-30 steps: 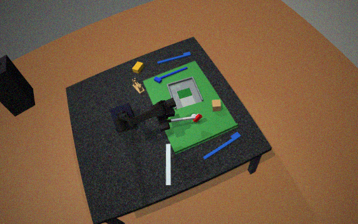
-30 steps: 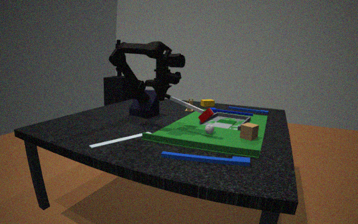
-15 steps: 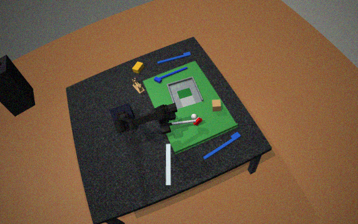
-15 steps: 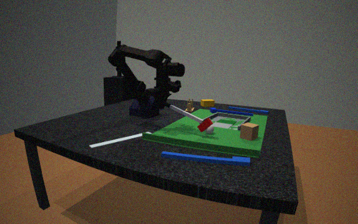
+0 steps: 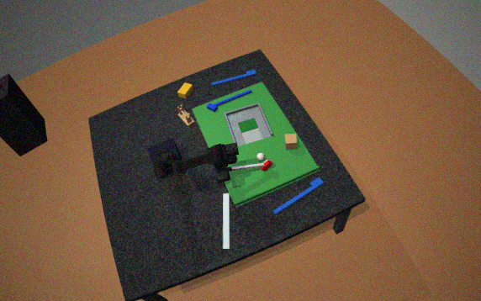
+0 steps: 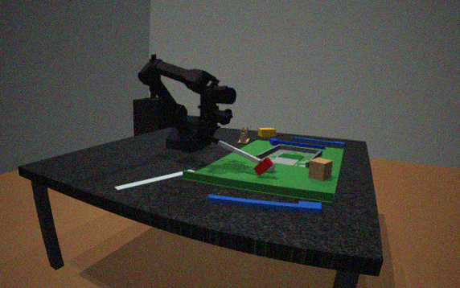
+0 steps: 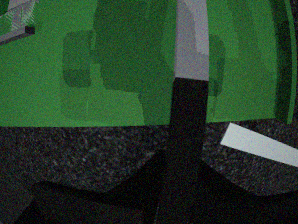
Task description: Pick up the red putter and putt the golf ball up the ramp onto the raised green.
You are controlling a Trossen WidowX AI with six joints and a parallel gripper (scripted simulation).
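My gripper tip is 120 mm short of the red putter, 20 mm to the left of it and 10 mm above it. The rest, counted from my gripper tip: white golf ball: 230 mm ahead, 60 mm below, 20 mm to the left; then white strip: 200 mm to the right, 100 mm behind, 80 mm below; then green mat: 250 mm ahead, 180 mm to the left, 80 mm below.
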